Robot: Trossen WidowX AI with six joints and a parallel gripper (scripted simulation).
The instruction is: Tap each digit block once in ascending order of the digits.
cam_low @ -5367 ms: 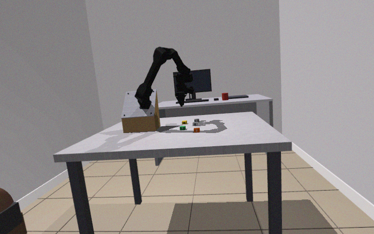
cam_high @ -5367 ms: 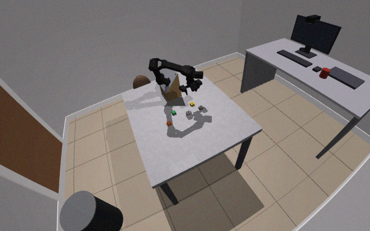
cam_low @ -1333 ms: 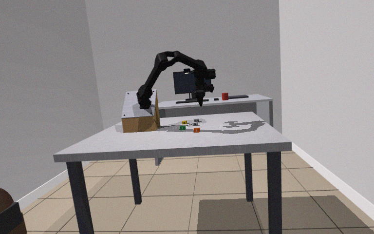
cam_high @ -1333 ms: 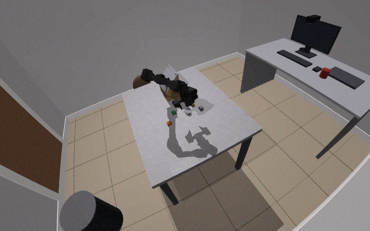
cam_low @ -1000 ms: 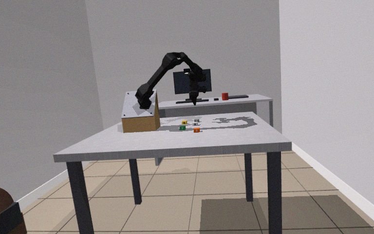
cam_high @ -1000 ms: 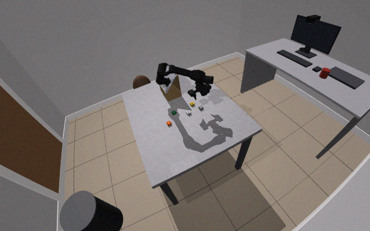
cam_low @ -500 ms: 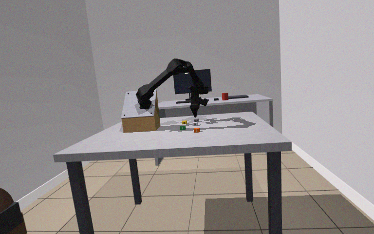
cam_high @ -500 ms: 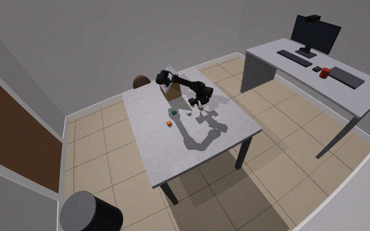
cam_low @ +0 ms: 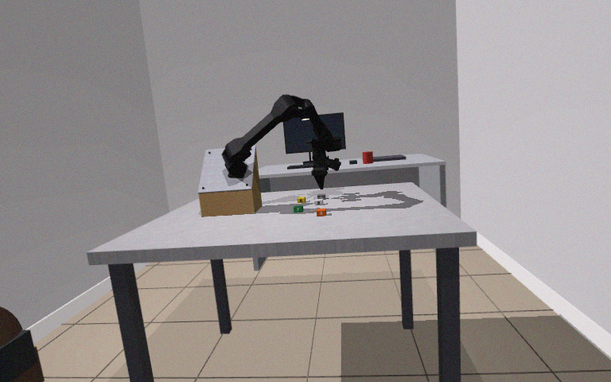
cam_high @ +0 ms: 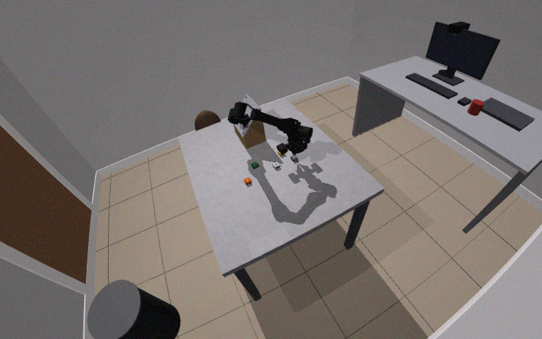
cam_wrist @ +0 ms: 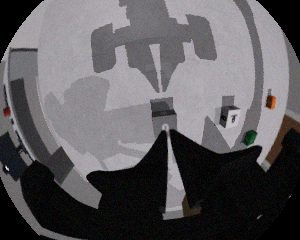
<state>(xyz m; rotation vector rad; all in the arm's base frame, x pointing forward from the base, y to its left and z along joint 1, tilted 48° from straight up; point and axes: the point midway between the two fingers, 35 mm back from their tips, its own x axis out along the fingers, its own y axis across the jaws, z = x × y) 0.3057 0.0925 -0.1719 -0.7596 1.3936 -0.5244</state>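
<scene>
Right now the orange block is 5 cm ahead of my gripper tip, 30 cm to the right of it and 3 cm below it. Round my gripper tip: green block (5 cm behind, 23 cm to the right, 3 cm below); then yellow block (8 cm behind, 5 cm to the right, 3 cm below).
</scene>
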